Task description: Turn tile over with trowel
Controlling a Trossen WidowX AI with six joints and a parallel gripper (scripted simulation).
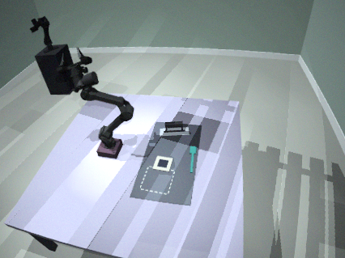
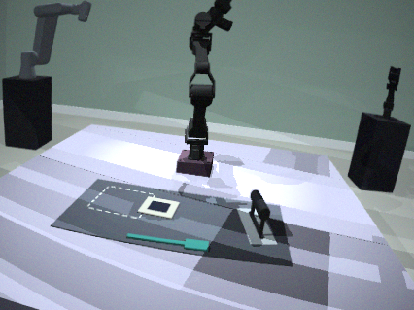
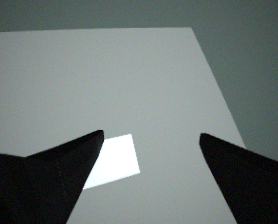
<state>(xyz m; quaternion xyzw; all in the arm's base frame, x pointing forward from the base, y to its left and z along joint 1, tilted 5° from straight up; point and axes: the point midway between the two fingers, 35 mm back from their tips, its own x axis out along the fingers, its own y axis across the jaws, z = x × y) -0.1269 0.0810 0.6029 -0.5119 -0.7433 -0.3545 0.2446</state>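
My gripper tip is now 650 mm above the trowel, 520 mm short of it and 140 mm to the right of it. Also, from my gripper tip: tile 690 mm below, 460 mm ahead, 150 mm to the right; then dark mat 710 mm below, 500 mm ahead, 90 mm to the right; then teal flat tool 690 mm below, 640 mm ahead, 80 mm to the right.
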